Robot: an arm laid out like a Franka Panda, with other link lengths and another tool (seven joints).
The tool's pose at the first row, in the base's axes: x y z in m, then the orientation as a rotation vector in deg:
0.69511 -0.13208 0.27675 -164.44 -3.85 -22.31
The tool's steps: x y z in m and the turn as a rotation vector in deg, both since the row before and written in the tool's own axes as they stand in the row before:
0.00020 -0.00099 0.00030 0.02 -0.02 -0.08
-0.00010 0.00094 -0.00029 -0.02 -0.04 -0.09
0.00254 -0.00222 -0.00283 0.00 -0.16 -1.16
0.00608 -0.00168 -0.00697 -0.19 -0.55 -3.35
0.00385 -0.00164 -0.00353 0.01 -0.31 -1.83
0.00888 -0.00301 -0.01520 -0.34 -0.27 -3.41
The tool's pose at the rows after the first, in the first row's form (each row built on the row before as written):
0.69530 -0.13104 0.27675 -164.43 -3.97 -22.29
0.69520 -0.13202 0.27677 -164.46 -4.10 -22.25
0.69674 -0.13052 0.28061 -164.57 -5.80 -22.24
0.70066 -0.13039 0.28915 -165.01 -10.70 -22.11
0.70323 -0.12930 0.29386 -165.08 -13.40 -22.00
0.70750 -0.12895 0.31120 -165.39 -18.36 -22.29

